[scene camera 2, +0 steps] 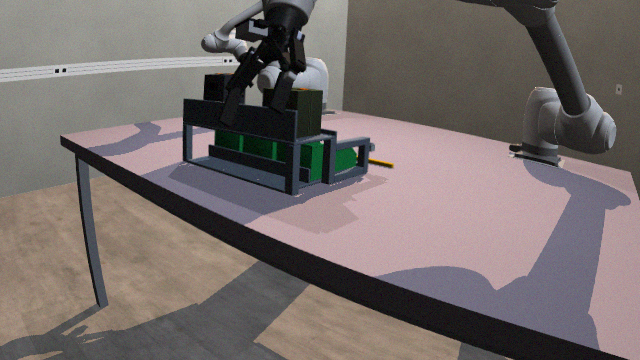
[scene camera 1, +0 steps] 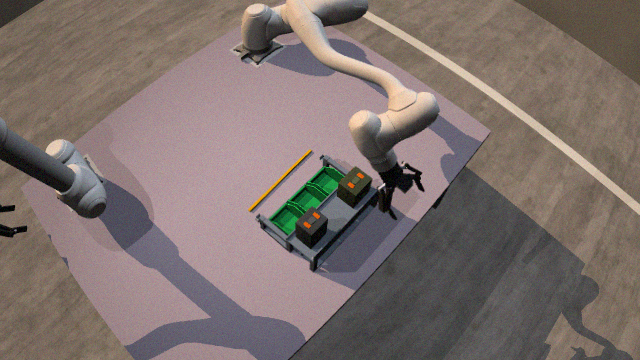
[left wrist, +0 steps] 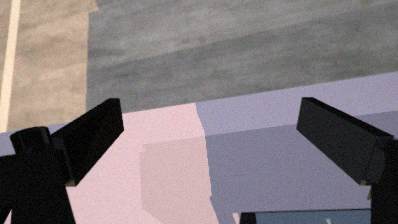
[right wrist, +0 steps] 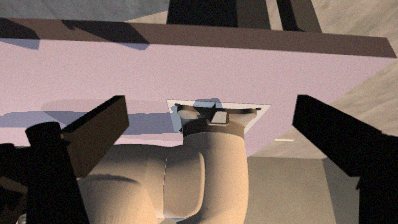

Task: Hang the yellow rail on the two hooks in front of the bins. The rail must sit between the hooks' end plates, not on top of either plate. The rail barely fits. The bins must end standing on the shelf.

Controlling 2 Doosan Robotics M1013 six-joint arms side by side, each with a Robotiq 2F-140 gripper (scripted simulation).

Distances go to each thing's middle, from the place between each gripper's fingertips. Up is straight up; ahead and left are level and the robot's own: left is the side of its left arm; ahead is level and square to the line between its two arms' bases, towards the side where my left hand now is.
Now: left hand (scene camera 2: 247, 117) 190 mm past the olive box (scene camera 2: 308, 102), 80 mm to the left of it and 20 mm above it. The rest, counted from my left hand: dark box (scene camera 1: 312, 225): 310 mm to the right, 180 mm behind; grey shelf (scene camera 2: 260, 122): 250 mm behind, 190 mm to the right, 100 mm below.
My right hand is 920 mm short of the dark box, 860 mm to the right of it and 40 mm below it. Round my right hand: grey shelf: 850 mm ahead, 980 mm to the left, 50 mm below; then olive box: 920 mm ahead, 1090 mm to the left, 30 mm above.
